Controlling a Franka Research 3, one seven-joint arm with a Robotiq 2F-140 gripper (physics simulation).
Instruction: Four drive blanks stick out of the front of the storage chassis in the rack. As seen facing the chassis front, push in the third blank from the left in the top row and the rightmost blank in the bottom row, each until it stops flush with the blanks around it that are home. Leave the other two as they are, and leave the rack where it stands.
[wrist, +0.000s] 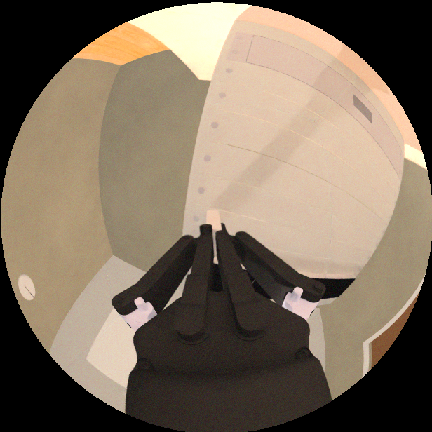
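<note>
The rack stands at the upper right in the wrist view, with a column of round holes down its left post. Its pale front is crossed by thin, faint lines. The chassis and its single drive blanks cannot be told apart in this washed-out view, nor can I tell which blanks stick out. My gripper is shut and empty. Its pale fingertips show against the lower left part of the rack front, close to the left post. Whether they touch it cannot be told. The fingers hide the part behind them.
A strip with a dark grey rectangle runs across the rack's upper front. A black band lies along its lower edge. Grey-green walls stand around it. A brown panel with a pale frame is at the lower right, a white disc at the left.
</note>
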